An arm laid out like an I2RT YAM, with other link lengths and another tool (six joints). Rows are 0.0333 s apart.
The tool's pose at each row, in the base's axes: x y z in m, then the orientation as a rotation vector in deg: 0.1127 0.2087 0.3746 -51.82 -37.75 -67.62; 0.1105 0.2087 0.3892 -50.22 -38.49 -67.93; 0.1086 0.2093 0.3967 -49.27 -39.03 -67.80; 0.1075 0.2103 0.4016 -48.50 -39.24 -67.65; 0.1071 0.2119 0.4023 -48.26 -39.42 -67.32; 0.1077 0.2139 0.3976 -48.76 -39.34 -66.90; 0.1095 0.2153 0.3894 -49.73 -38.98 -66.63; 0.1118 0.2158 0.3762 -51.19 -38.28 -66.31; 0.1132 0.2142 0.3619 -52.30 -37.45 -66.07; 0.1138 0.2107 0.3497 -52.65 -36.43 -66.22; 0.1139 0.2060 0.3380 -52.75 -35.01 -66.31; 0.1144 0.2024 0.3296 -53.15 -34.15 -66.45; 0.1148 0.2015 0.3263 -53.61 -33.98 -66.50; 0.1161 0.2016 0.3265 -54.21 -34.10 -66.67
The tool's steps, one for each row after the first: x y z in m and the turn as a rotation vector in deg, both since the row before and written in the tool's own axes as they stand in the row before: 0.0115 -0.0057 0.0073 1.33 0.47 -0.78; 0.0054 -0.0034 0.0044 0.96 0.13 -0.26; 0.0033 -0.0019 0.0034 0.70 0.25 -0.07; -0.0003 -0.0003 0.0017 0.38 -0.06 0.16; -0.0047 0.0018 -0.0008 -0.22 -0.32 0.45; -0.0070 0.0037 -0.0031 -0.73 -0.35 0.51; -0.0106 0.0052 -0.0064 -1.21 -0.40 0.77; -0.0107 0.0046 -0.0085 -1.03 -0.10 0.71; -0.0083 0.0033 -0.0091 -0.71 0.54 0.40; -0.0073 0.0027 -0.0099 -0.65 0.93 0.61; -0.0049 0.0025 -0.0073 -0.69 0.40 0.33; -0.0021 0.0013 -0.0024 -0.43 -0.12 0.08; 0.0005 0.0012 0.0003 -0.47 -0.36 -0.15
